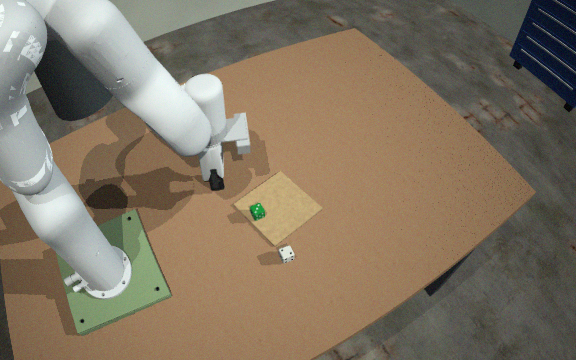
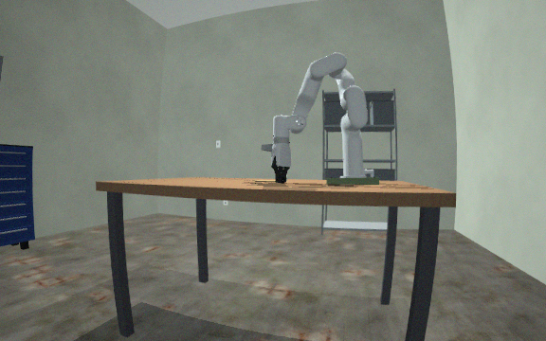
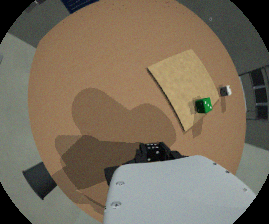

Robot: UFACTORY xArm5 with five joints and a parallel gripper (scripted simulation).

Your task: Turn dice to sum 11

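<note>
The black die lies 1 cm below my hand. From my hand the other things lie so: tan mat (14 cm to the right, 7 cm ahead, 2 cm below); green die (13 cm to the right, 3 cm ahead, 1 cm below); white die (25 cm to the right, 1 cm below, 1 cm ahead).
</note>
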